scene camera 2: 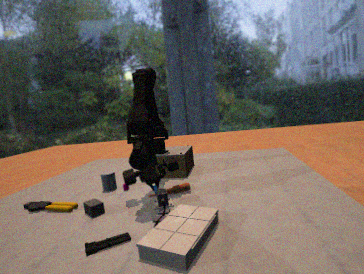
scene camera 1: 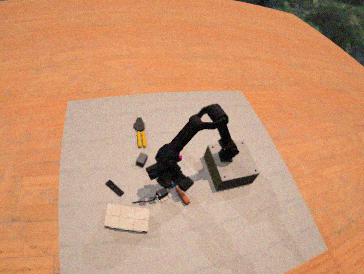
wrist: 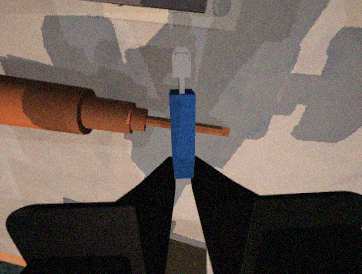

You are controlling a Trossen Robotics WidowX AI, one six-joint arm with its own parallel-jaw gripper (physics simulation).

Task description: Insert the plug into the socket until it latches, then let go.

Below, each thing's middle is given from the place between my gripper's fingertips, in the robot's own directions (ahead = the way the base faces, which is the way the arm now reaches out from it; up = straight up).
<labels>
The orange-handled screwdriver [wrist: 43, 105] is 5 cm to the left of my hand and 1 cm behind it. Round my hand: white tiled block [scene camera 2: 181, 235] (24 cm ahead, 20 cm to the left); then grey socket [wrist: 224, 22] (8 cm ahead, 7 cm to the left, 1 cm above); then blue plug [wrist: 182, 101] (3 cm ahead, 2 cm to the left).
</labels>
